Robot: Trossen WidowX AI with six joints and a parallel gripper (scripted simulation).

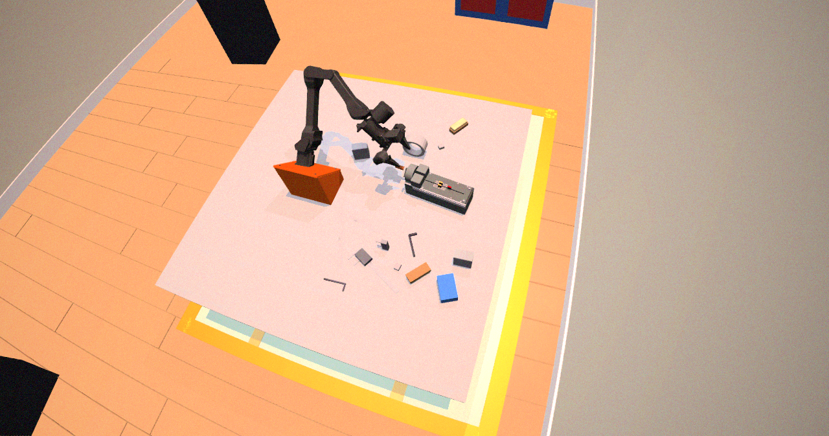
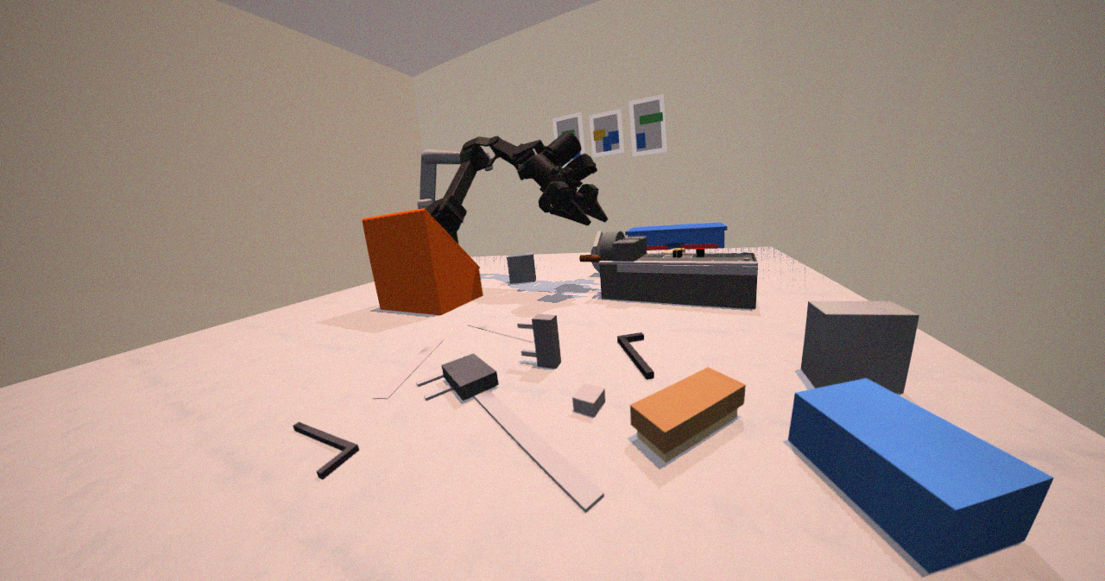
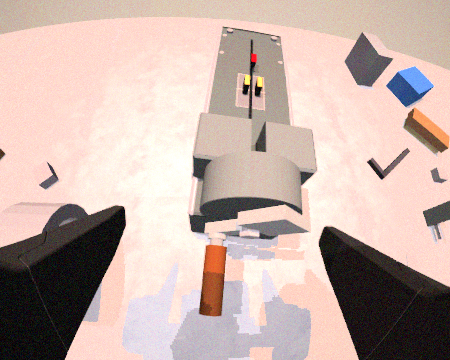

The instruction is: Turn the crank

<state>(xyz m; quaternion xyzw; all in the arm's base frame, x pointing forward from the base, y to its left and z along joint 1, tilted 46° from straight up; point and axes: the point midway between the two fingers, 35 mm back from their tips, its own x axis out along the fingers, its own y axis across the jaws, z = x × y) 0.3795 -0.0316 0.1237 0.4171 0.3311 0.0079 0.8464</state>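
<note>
My gripper tip is now 20 mm past the crank handle, 10 mm to the right of it and 80 mm above it. The rest, counted from my gripper tip: red pointer: 190 mm ahead, 80 mm to the right, 60 mm below; blue block: 230 mm ahead, 450 mm to the right, 130 mm below.
</note>
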